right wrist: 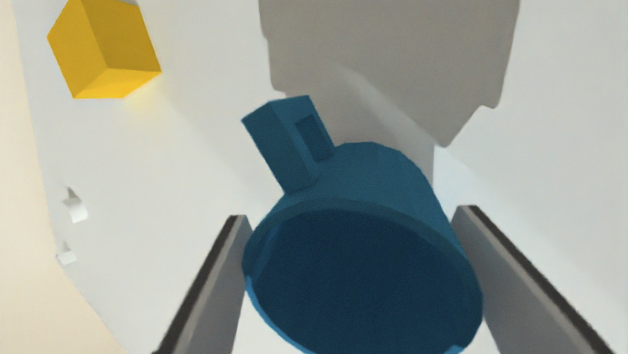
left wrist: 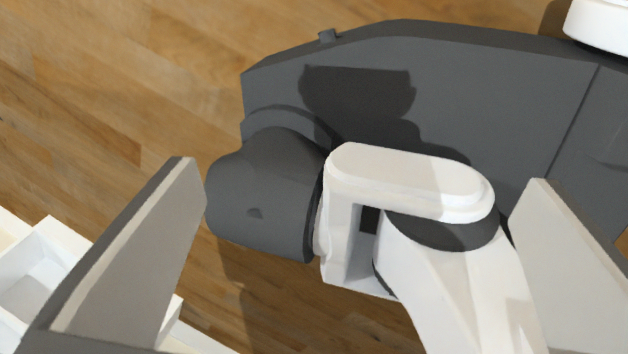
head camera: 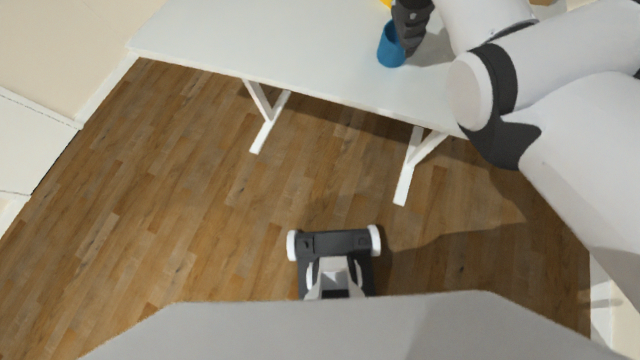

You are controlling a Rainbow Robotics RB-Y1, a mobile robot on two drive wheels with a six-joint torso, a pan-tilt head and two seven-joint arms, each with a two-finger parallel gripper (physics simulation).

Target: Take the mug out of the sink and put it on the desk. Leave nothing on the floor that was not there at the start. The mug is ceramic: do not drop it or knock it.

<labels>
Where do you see a white desk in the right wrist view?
513,113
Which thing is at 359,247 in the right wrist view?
A blue mug.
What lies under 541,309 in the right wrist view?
My right gripper.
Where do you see a white desk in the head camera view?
334,57
</labels>
